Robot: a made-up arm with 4 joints.
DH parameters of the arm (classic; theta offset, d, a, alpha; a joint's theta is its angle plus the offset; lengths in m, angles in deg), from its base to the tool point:
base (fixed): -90 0.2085 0.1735 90
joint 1: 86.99 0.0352 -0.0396 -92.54
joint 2: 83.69 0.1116 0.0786 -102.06
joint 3: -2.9 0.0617 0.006 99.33
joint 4: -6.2 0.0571 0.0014 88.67
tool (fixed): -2.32 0.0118 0 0
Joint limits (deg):
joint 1: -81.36..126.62
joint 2: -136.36..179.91
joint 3: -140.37..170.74
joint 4: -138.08..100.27
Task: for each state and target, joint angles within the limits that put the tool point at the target. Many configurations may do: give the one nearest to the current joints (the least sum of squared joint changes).
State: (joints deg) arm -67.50 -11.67 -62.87 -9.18
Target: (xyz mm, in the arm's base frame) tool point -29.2 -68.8 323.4
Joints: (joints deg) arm -81.21 38.40 -67.05 -10.67
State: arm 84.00 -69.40 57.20 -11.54
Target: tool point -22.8 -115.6 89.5
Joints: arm 114.34 -95.85 100.94 -2.74
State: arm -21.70 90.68 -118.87 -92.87
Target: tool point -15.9 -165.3 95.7
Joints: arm 27.07 41.09 -138.74 -82.60
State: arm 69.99 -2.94 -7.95 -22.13
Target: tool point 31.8 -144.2 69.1
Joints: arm 62.65 -41.21 -46.52 -29.50
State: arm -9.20 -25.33 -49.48 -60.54
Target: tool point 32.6 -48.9 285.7
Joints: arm -51.62 -33.04 -41.82 -56.74
